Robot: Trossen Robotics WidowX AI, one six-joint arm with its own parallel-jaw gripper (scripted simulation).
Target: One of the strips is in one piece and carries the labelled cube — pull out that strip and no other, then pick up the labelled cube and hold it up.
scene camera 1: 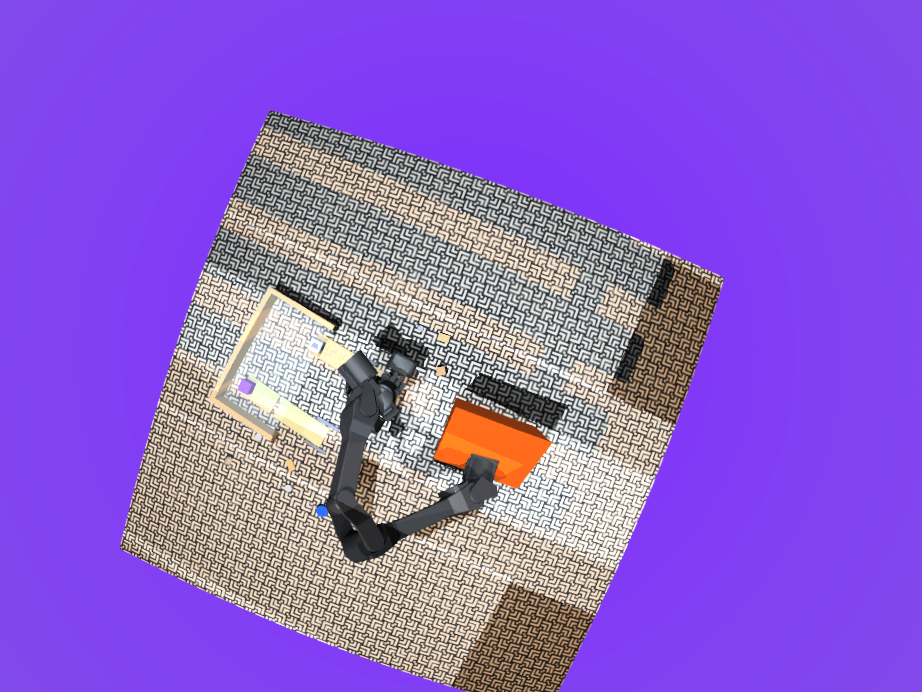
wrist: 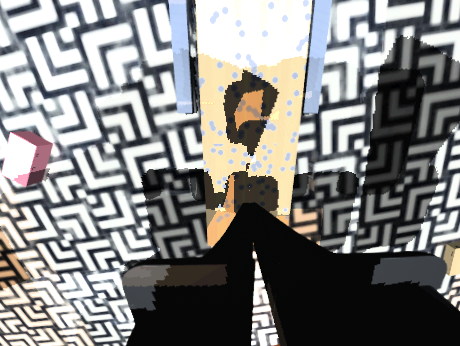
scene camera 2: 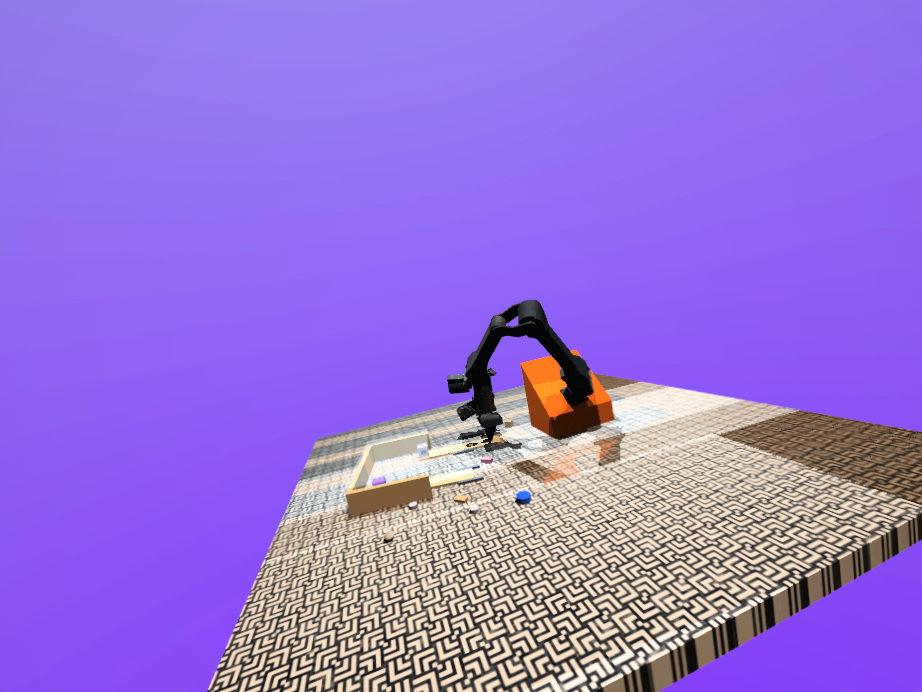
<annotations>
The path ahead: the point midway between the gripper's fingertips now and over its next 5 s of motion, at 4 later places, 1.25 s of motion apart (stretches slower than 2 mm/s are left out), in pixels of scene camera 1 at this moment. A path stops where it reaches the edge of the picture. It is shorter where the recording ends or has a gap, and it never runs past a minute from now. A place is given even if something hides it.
My gripper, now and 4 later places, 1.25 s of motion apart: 390, 388; 403, 396; 412, 401; 390, 392; 342, 365
</annotations>
